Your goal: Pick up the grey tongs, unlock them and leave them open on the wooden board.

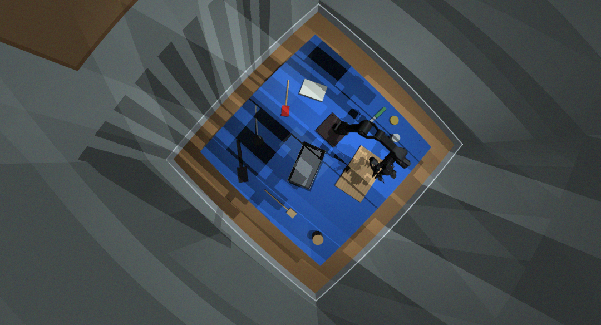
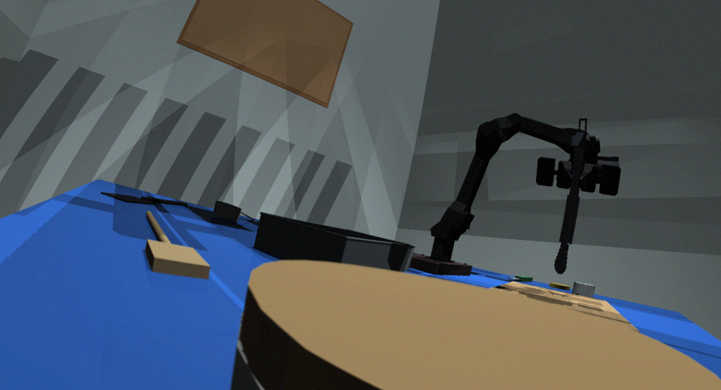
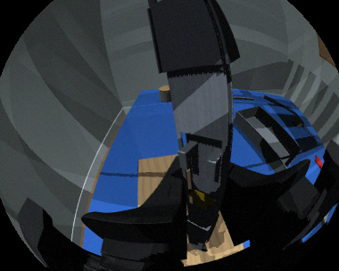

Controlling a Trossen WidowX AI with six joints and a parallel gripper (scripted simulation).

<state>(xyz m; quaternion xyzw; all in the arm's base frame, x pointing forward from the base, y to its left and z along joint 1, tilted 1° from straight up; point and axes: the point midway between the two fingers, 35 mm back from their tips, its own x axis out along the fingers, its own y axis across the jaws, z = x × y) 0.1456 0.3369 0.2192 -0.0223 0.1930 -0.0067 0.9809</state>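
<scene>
Now: the wooden board 23 cm below my gripper tip. The rest, counted from my gripper tip: white block (64 cm to the right, 33 cm behind, 23 cm below); then roasting tin (38 cm to the right, 21 cm below, 17 cm ahead); then tan cup (58 cm ahead, 21 cm below, 1 cm to the right).
</scene>
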